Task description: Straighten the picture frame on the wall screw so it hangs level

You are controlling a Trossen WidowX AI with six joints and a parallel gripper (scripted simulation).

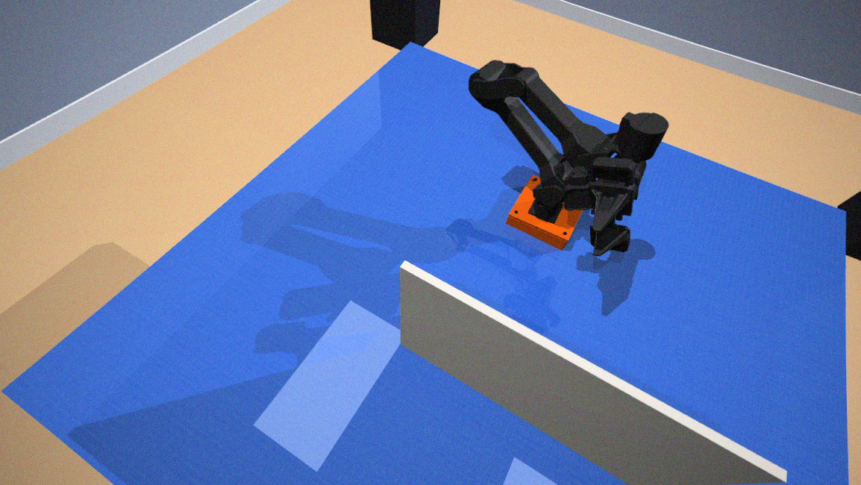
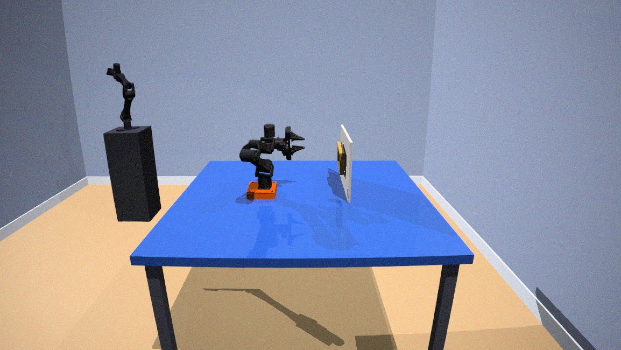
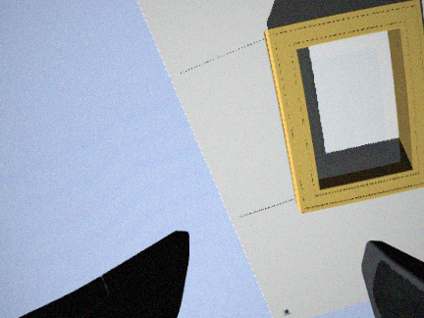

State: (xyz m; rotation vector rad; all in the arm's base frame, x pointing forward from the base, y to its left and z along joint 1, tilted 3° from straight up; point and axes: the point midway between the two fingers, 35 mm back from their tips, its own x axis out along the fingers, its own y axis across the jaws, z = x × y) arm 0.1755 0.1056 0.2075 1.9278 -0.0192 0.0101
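My gripper tip is now 200 mm short of the picture frame, 90 mm above it and 10 mm to the right of it. Round my gripper tip: wall panel: 220 mm ahead, 100 mm below, 10 mm to the left.
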